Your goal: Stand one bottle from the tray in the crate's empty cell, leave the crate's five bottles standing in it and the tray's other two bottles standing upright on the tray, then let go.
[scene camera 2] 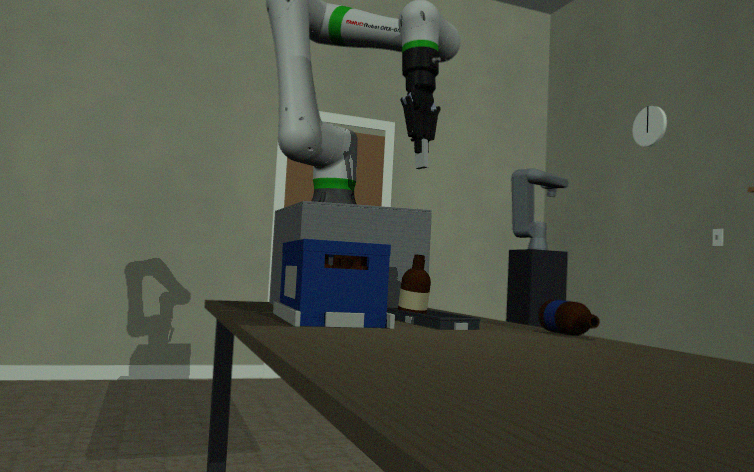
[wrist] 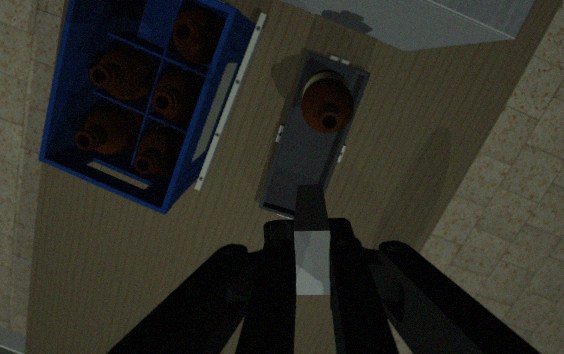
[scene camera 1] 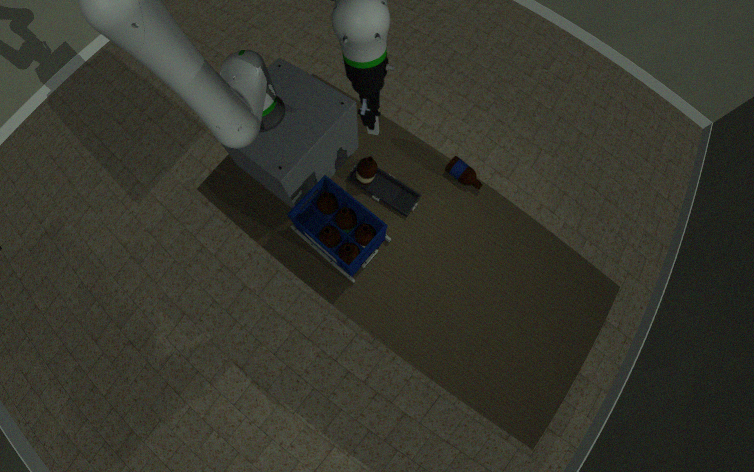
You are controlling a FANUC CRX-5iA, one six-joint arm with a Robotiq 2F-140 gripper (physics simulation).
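My gripper is shut with nothing between its fingers, high above the tray's far end. The white-labelled bottle stands upright on the tray, at the end near the pedestal. The blue-labelled bottle lies on its side on the table, off the tray. A third tray bottle does not show. The blue crate holds several standing bottles; its empty cell is a corner one near the pedestal.
The robot's grey pedestal stands close behind the crate and tray. White strips run along the crate's base. The lying bottle is close to the table's edge. A second grey arm stands on a dark pedestal farther back.
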